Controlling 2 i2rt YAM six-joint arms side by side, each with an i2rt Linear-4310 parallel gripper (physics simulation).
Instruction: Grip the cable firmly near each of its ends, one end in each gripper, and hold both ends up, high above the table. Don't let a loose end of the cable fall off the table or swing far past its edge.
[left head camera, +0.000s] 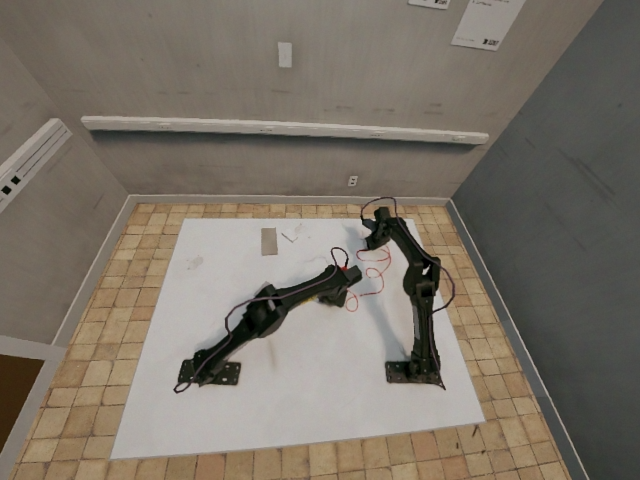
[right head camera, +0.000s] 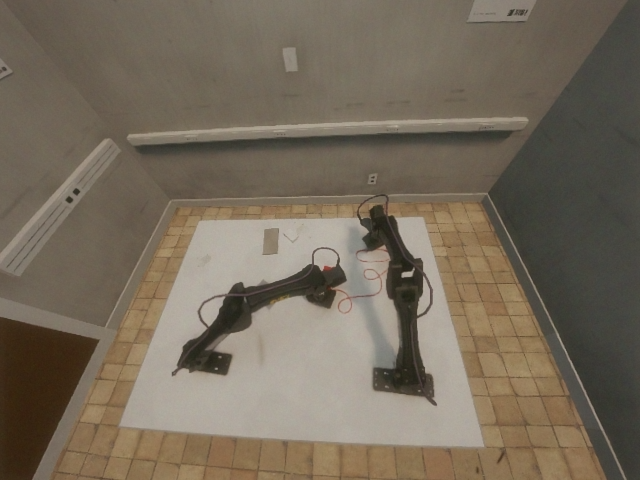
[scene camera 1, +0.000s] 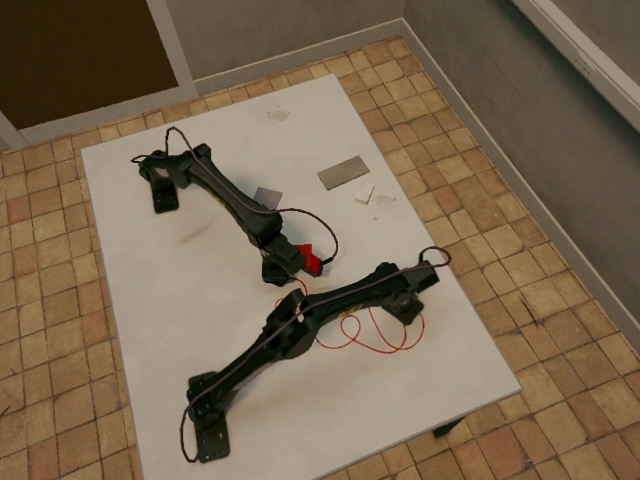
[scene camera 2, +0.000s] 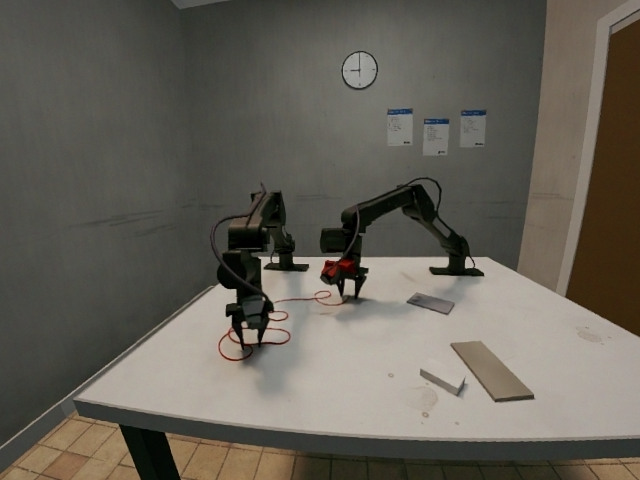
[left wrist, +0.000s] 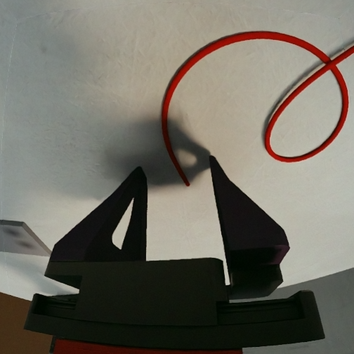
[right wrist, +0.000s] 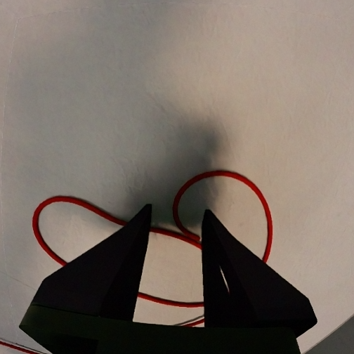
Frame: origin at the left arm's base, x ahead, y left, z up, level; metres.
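Seen in the pictures: left gripper, fingertip midpoint: (left head camera: 331, 301) (right head camera: 323, 301) (scene camera 1: 280, 278) (scene camera 2: 348, 297); right gripper, fingertip midpoint: (left head camera: 370, 246) (right head camera: 372, 246) (scene camera 1: 404, 313) (scene camera 2: 251, 348); left arm's base at its link origin: (left head camera: 210, 372) (right head camera: 205, 360) (scene camera 1: 163, 186) (scene camera 2: 455, 272); right arm's base at its link origin: (left head camera: 412, 372) (right head camera: 402, 382) (scene camera 1: 208, 415) (scene camera 2: 286, 268).
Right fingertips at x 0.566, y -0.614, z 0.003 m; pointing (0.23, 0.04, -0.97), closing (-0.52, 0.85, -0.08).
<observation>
Pixels of each thing's middle, then the offset from my right fingertips to it.
- tan board at the middle of its body: (scene camera 2: 486, 366) (scene camera 1: 343, 172) (left head camera: 269, 241) (right head camera: 271, 241) 0.015 m back, 0.494 m left, 0.001 m up
- small white block at the middle of its body: (scene camera 2: 442, 375) (scene camera 1: 364, 192) (left head camera: 290, 235) (right head camera: 291, 235) 0.023 m ahead, 0.398 m left, 0.005 m up
- grey plate at the middle of its body: (scene camera 1: 263, 205) (scene camera 2: 430, 302) (left head camera: 270, 296) 0.282 m back, 0.447 m left, 0.000 m up
A thin red cable (left head camera: 383, 283) (scene camera 1: 388, 352) (scene camera 2: 236, 359) (left wrist: 165, 110) (right wrist: 220, 173) lies in loops on the white table. My left gripper (scene camera 2: 348, 296) (left wrist: 175, 166) is open, pointing down just above the table; one cable end (left wrist: 187, 184) shows between its fingers in the left wrist view. My right gripper (scene camera 2: 251, 346) (right wrist: 177, 213) is open low over the looped part; the other cable end (right wrist: 198, 239) shows beside the inner edge of its right-hand finger in the right wrist view, close to a crossing strand. The exact finger heights are hard to tell.
A tan board (left head camera: 269, 241) (scene camera 2: 491, 369) and a small white block (left head camera: 290, 237) (scene camera 2: 442, 379) lie toward the wall-side table edge. A grey plate (scene camera 1: 268, 195) (scene camera 2: 430, 303) lies near my left arm. The looped cable is near the table's right side in the left head view.
</observation>
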